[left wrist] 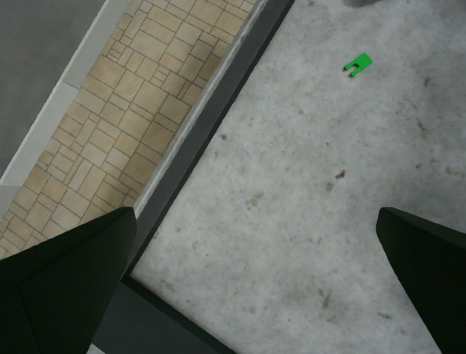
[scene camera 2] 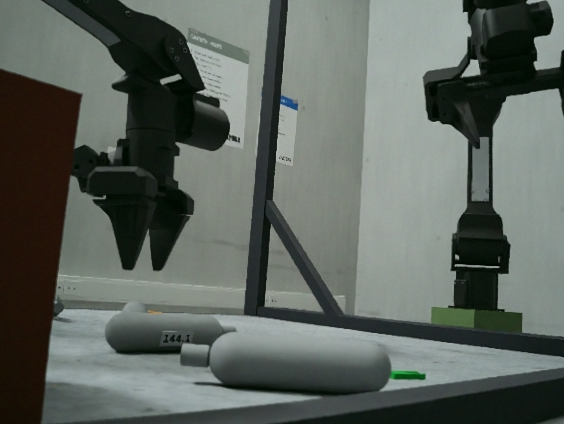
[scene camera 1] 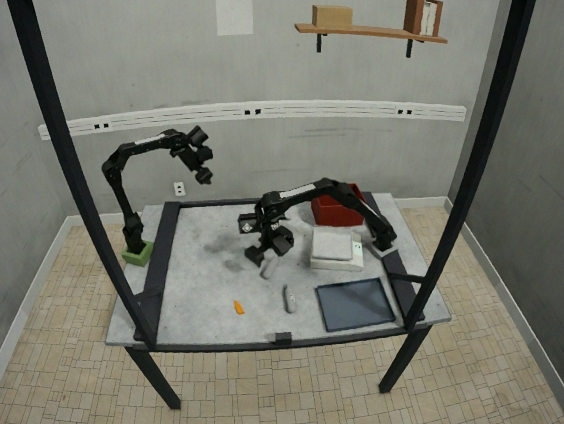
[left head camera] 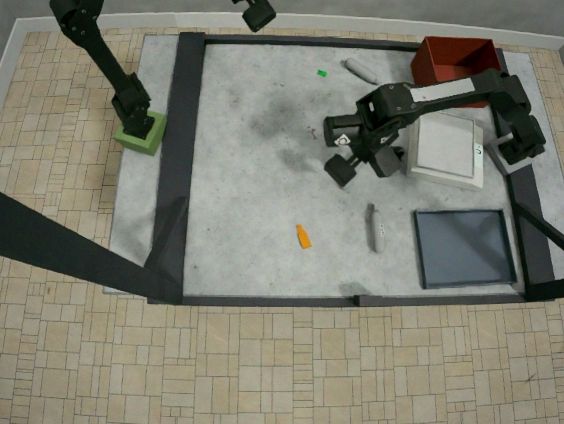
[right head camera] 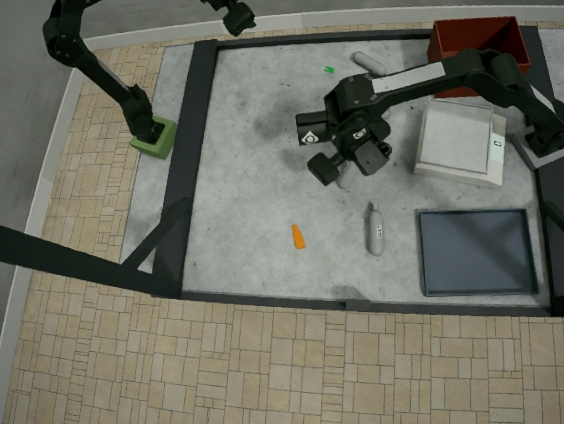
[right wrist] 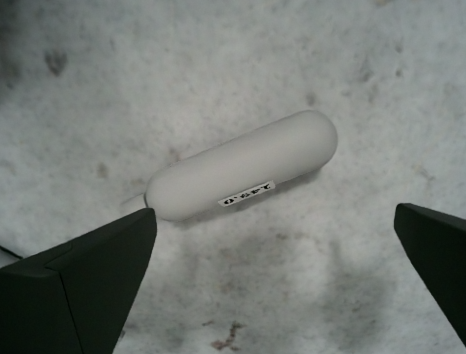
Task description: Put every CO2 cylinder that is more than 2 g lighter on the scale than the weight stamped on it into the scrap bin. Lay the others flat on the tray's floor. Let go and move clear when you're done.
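Places are measured from the left arm's base along level axes (x ahead, y left, z up), in metres.
Where they show: left gripper, fingertip midpoint: [left wrist: 256, 218] [scene camera 2: 525, 140]; right gripper, fingertip midpoint: [scene camera 2: 144, 270] [scene camera 1: 268, 260] [left head camera: 352, 165] [right head camera: 347, 164] [right wrist: 273, 217]; left arm's base, origin of the base link: [scene camera 2: 476, 309] [scene camera 1: 136, 248] [left head camera: 139, 125] [right head camera: 151, 132]; right arm's base, origin of the base link: [scene camera 1: 382, 244] [left head camera: 512, 151] [right head camera: 542, 142].
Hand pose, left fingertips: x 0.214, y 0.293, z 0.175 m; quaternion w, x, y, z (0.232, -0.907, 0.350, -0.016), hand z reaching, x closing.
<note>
Each offset is from my left fingertips to the top centre of the thing.
My right gripper [right head camera: 348, 165] [scene camera 1: 269, 248] [scene camera 2: 143, 267] [right wrist: 273, 217] is open and empty above a grey cylinder {dx +0.330, dy -0.217, dz -0.190 m} [right head camera: 344, 179] [scene camera 1: 269, 268] [right wrist: 242, 165]. That cylinder's label is upside down in the right wrist view. A second cylinder {dx +0.429, dy -0.347, dz -0.189 m} [left head camera: 378, 231] [right head camera: 376, 231] [scene camera 1: 290, 300] lies left of the empty tray {dx +0.656, dy -0.320, dz -0.201 m} [left head camera: 465, 250] [right head camera: 475, 252] [scene camera 1: 355, 305]. A third {dx +0.284, dy +0.088, dz -0.190 m} [left head camera: 361, 71] [right head camera: 369, 63] [scene camera 2: 300, 362] lies near the red bin {dx +0.533, dy +0.149, dz -0.101 m} [left head camera: 424, 62] [right head camera: 446, 45] [scene camera 1: 337, 212]. A fourth {dx +0.317, dy -0.066, dz -0.190 m} [scene camera 2: 130, 330], labelled 144.1, lies beyond it. The scale {dx +0.539, dy -0.083, dz -0.155 m} [left head camera: 446, 145] [right head camera: 455, 137] [scene camera 1: 332, 245] is bare and shows 0. My left gripper [left wrist: 256, 218] is open, raised at the back left.
An orange bottle-shaped piece {dx +0.264, dy -0.420, dz -0.212 m} [left head camera: 303, 237] [right head camera: 298, 237] [scene camera 1: 239, 307] lies front centre. A small green piece {dx +0.174, dy +0.052, dz -0.217 m} [left head camera: 322, 73] [right head camera: 329, 70] [scene camera 2: 408, 374] [left wrist: 359, 65] lies near the back edge. My right arm reaches over the scale. Dark frame beams border the table.
</note>
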